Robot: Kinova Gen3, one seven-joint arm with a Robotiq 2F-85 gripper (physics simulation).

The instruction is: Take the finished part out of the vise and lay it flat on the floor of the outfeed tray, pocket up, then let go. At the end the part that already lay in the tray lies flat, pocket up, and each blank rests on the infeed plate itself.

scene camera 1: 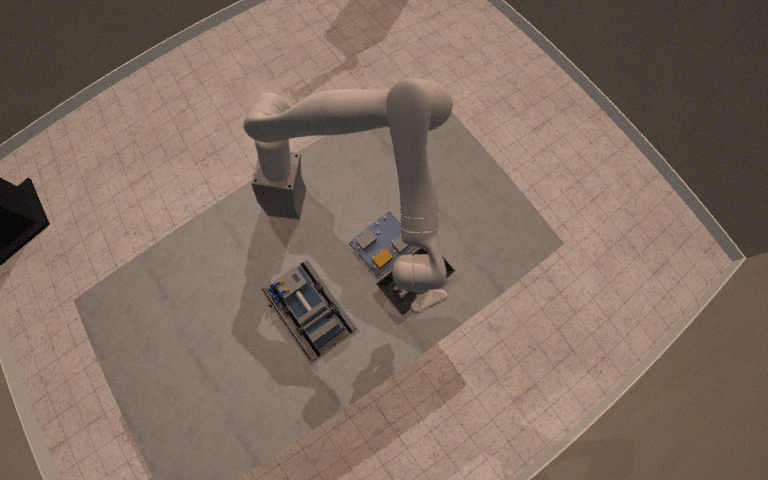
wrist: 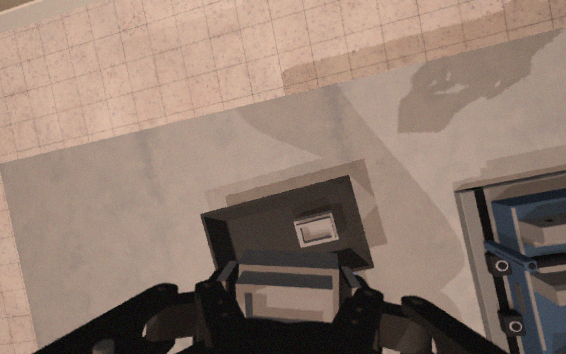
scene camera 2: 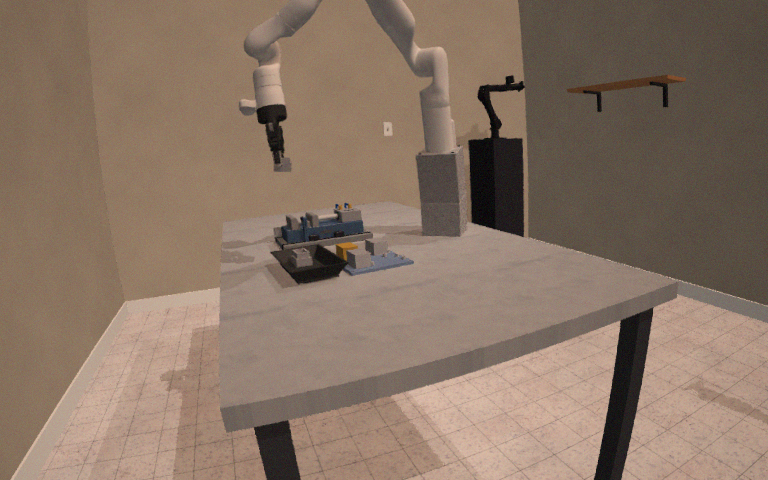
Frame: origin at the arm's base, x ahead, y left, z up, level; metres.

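Where they show: gripper, fingertip midpoint: (wrist: 288,279) (scene camera 2: 280,167); arm's base, origin of the base link: (scene camera 1: 276,168) (scene camera 2: 439,150).
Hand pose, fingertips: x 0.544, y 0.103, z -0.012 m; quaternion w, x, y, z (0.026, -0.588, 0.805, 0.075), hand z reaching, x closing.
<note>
Each offset is from my fingertips to the top centre of the thing.
My gripper (scene camera 2: 278,159) (wrist: 288,279) is shut on the finished part @(dx -0.007, dy +0.001, dz +0.026 m) (scene camera 2: 283,165) (wrist: 290,301), a grey block whose pocket faces up toward the wrist camera. It holds the part high above the table; in the wrist view the part overlaps the near edge of the black outfeed tray (scene camera 2: 314,275) (wrist: 260,225). The other part @(dx -0.032, dy -0.001, dz -0.221 m) (scene camera 2: 301,258) (wrist: 318,230) lies flat in the tray, pocket up. Two grey blanks stand on the blue infeed plate @(dx -0.201, dy +0.051, dz -0.260 m) (scene camera 1: 387,226) (scene camera 2: 393,262). The blue vise @(dx -0.184, dy -0.301, dz -0.169 m) (scene camera 2: 328,230) (wrist: 520,292) shows no part between its jaws. The arm hides the gripper in scene camera 1.
An orange block @(dx -0.158, dy +0.007, dz -0.224 m) (scene camera 1: 382,258) (scene camera 2: 346,250) stands on the infeed plate beside the blanks. The plate adjoins the tray. The vise stands on a grey base to one side of the tray, with blue and yellow fittings on top. The tray has sloping raised walls.
</note>
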